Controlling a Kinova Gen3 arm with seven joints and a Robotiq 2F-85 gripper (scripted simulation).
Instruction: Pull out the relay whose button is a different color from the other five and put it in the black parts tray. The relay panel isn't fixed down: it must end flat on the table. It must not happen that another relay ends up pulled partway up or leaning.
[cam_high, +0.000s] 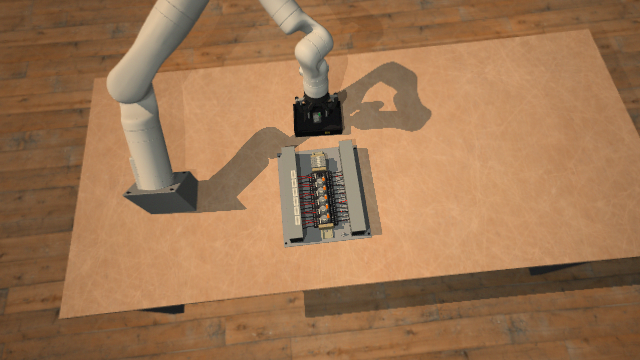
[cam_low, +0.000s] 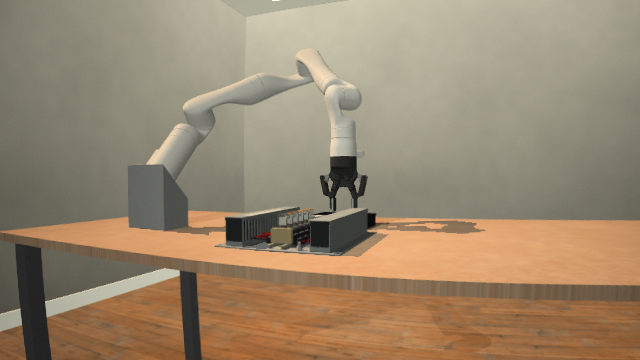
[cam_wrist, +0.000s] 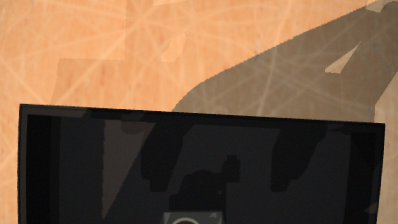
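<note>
The black parts tray lies 40 mm below my hand. Also, from my hand: relay panel (270 mm to the right, 30 mm below, 30 mm behind).
</note>
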